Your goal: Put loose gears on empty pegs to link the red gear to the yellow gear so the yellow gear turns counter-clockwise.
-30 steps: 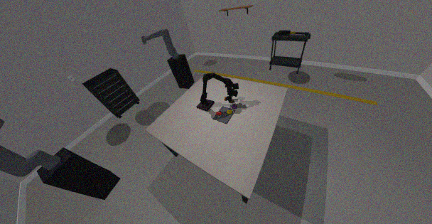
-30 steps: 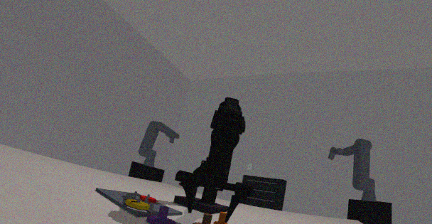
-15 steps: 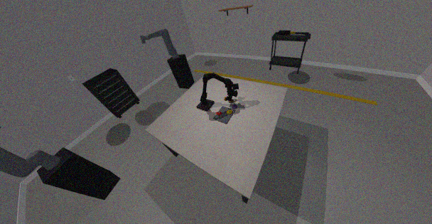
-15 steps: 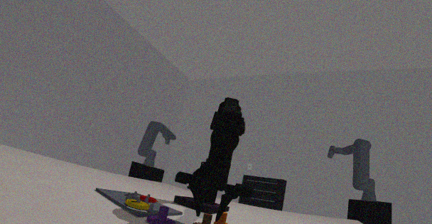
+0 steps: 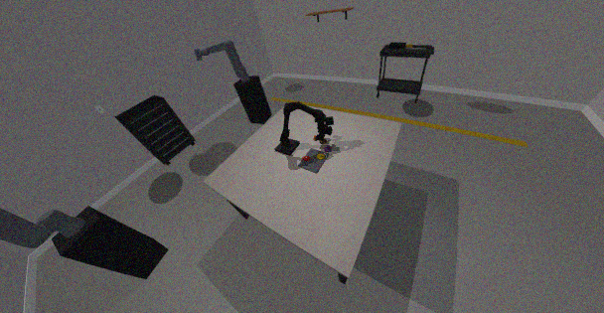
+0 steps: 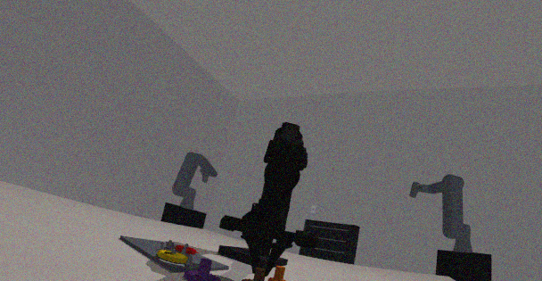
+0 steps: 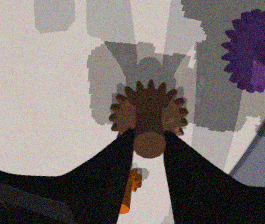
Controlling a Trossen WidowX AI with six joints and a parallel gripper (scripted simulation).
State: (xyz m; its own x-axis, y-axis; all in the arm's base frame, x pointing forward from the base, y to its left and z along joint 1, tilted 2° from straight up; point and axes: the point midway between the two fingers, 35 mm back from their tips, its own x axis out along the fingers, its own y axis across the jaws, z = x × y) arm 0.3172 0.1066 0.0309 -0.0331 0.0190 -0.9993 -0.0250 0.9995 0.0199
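The red gear lies 23 cm to the right of my gripper tip, 7 cm behind it and 1 cm below it. The rest, counted from my gripper tip: purple gear (8 cm to the right, 7 cm ahead, 1 cm below); then brown gear (1 cm below); then small orange gear (8 cm behind, 2 cm to the left, 1 cm below).
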